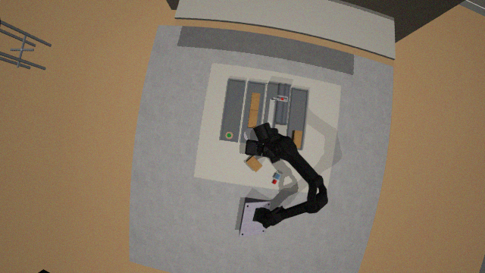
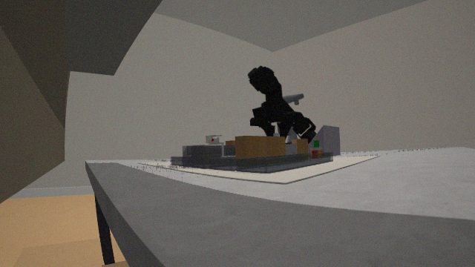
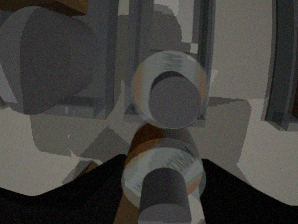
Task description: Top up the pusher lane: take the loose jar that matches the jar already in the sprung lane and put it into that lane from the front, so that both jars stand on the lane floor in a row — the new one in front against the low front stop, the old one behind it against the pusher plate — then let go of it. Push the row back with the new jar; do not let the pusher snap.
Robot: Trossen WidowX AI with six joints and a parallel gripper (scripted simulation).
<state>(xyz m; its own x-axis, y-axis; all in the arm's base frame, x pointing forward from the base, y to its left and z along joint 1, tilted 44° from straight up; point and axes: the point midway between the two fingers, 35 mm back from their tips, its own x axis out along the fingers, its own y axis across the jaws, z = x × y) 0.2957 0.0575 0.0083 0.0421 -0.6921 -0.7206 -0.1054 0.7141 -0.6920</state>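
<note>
My gripper tip is 80 mm to the right of the wide grey jar, 40 mm short of it and 20 mm above it. The rest, counted from my gripper tip: sprung lane (190 mm ahead, 30 mm below, 10 mm to the right); red mark (230 mm ahead, 20 mm to the right, 20 mm above).
</note>
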